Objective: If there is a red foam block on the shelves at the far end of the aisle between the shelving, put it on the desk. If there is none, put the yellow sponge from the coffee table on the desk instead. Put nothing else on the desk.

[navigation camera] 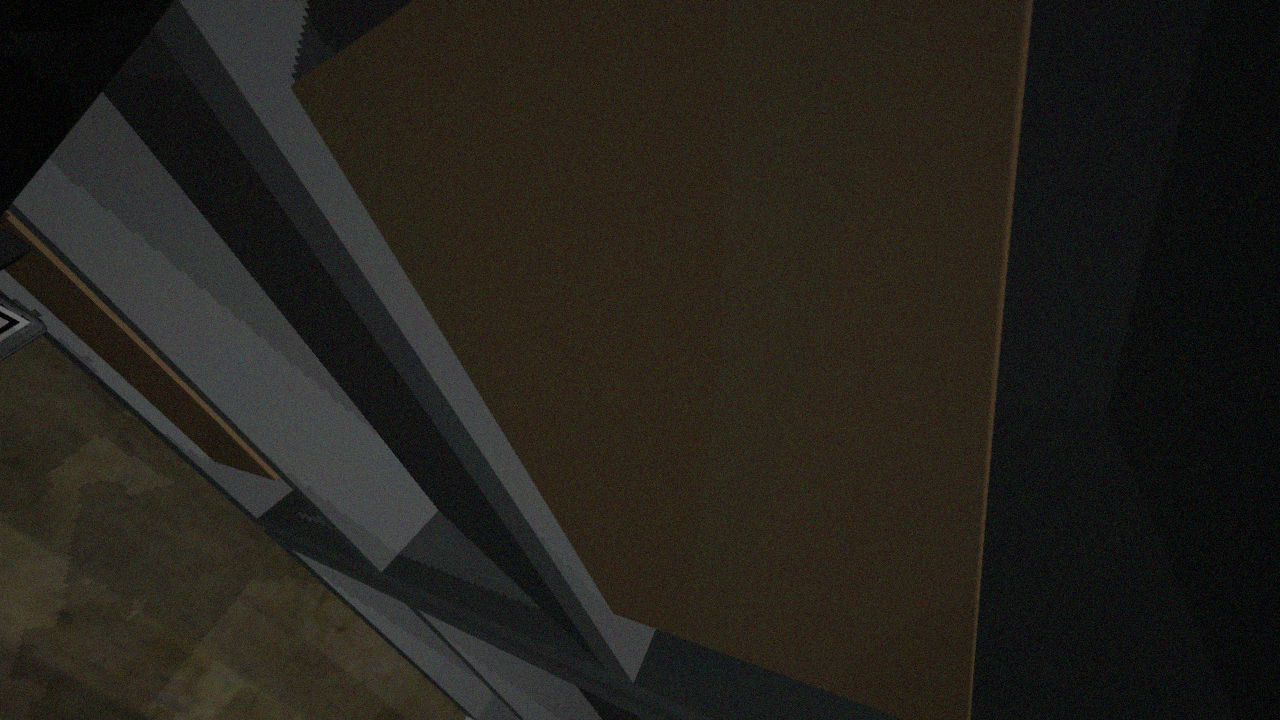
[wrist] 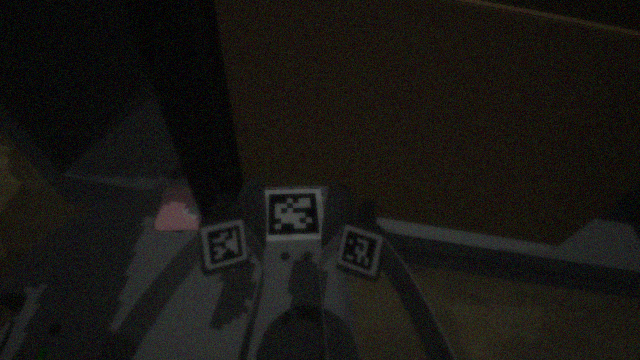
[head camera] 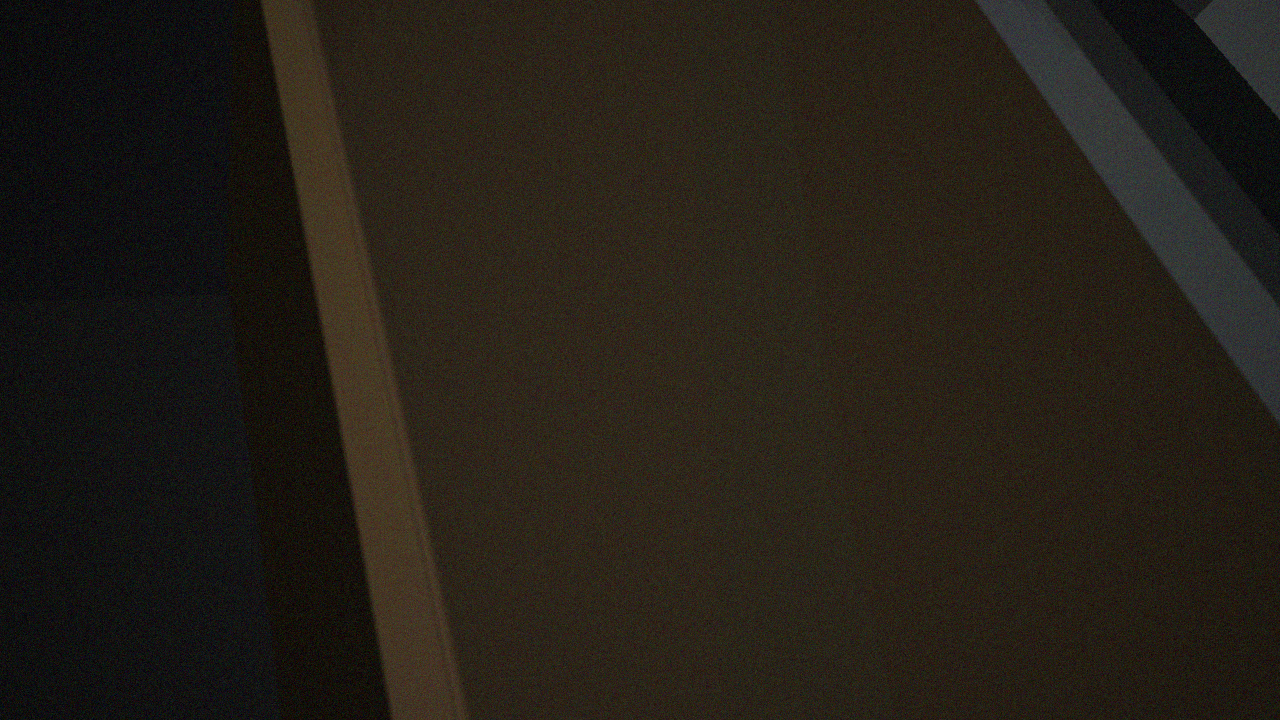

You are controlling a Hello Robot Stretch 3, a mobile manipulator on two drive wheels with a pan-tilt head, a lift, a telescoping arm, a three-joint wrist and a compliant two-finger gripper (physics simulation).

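Frame: origin at the robot's base, x back, y right, z up, level; centimetres.
Where they show: gripper, fingertip midpoint: [wrist: 296, 203].
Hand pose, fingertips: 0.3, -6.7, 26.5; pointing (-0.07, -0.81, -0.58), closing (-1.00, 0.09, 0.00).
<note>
After its pixels a point has its place, as x, y, z.
The picture is very dim. No red foam block, yellow sponge, desk or coffee table shows in any view. A large brown cardboard box [head camera: 760, 357] @[-16.5, -16.2, 117.3] [navigation camera: 702, 310] @[-10.0, -17.8, 116.5] [wrist: 422, 114] stands very close and fills most of each view.
Grey shelf boards [head camera: 1155, 196] @[-20.6, -14.1, 99.1] [navigation camera: 276, 403] @[-21.3, -17.7, 53.4] [wrist: 471, 237] @[-23.5, -13.8, 7.7] run beside the box. Wooden floor [navigation camera: 237, 643] @[-66.5, 14.8, 0.1] [wrist: 521, 316] @[-31.4, -5.0, 0.0] shows below them. A pink patch [wrist: 175, 218] @[11.4, -12.7, 16.1] sits on my base, left of the gripper. The area left of the box is dark.
</note>
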